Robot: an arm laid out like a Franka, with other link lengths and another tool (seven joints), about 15 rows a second.
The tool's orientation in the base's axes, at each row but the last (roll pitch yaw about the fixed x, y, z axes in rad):
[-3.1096 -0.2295 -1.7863]
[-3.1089 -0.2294 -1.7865]
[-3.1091 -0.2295 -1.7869]
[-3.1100 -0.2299 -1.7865]
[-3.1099 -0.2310 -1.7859]
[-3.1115 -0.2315 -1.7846]
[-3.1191 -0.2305 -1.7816]
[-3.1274 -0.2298 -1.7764]
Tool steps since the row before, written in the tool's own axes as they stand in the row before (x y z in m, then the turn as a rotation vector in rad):
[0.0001 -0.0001 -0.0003 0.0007 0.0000 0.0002]
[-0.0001 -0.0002 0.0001 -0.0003 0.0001 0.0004]
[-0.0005 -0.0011 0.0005 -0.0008 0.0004 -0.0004]
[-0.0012 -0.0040 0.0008 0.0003 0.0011 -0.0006]
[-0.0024 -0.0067 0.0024 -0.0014 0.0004 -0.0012]
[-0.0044 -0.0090 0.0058 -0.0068 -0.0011 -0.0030]
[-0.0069 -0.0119 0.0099 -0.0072 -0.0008 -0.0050]
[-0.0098 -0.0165 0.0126 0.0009 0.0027 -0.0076]
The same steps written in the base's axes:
[0.0001 0.0000 0.0003 -0.0001 -0.0007 0.0000]
[0.0002 0.0000 -0.0001 0.0000 0.0002 -0.0005]
[0.0012 0.0001 -0.0006 -0.0002 0.0009 0.0002]
[0.0041 0.0001 -0.0009 -0.0011 0.0001 0.0006]
[0.0070 0.0003 -0.0027 -0.0001 0.0017 0.0008]
[0.0096 0.0010 -0.0064 0.0025 0.0069 0.0014]
[0.0128 0.0019 -0.0110 0.0024 0.0078 0.0032]
[0.0177 0.0032 -0.0143 -0.0026 0.0014 0.0076]

